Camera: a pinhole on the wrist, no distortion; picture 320 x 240 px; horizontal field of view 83.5 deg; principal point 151.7 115.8 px. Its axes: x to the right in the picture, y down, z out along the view. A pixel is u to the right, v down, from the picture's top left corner.
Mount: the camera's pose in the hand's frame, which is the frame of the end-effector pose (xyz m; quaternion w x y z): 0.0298 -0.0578 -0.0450 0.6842 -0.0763 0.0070 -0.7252
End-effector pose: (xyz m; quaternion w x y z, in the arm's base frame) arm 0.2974 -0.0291 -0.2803 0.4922 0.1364 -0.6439 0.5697
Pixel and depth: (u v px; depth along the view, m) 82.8 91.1 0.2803
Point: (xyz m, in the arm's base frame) 0.1172 -0.1885 -0.2727
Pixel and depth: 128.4 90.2 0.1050
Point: 0.2802 -0.0800 -0.2301
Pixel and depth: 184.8 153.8 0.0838
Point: 0.3013 -0.0605 -0.1908
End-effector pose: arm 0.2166 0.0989 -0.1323 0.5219 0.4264 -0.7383 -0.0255
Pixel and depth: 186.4 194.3 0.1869
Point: 0.1474 -0.0937 -0.1339
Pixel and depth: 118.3 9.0 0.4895
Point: -0.1911 0.1006 -0.4419
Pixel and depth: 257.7 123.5 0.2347
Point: 0.1577 -0.1330 -0.2616
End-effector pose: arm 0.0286 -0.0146 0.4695 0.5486 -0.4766 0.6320 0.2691
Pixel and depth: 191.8 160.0 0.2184
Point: 0.1888 0.0632 0.3413
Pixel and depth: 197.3 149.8 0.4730
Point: 0.3478 0.2441 0.2265
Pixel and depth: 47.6 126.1 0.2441
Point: 0.0175 0.1585 0.3282
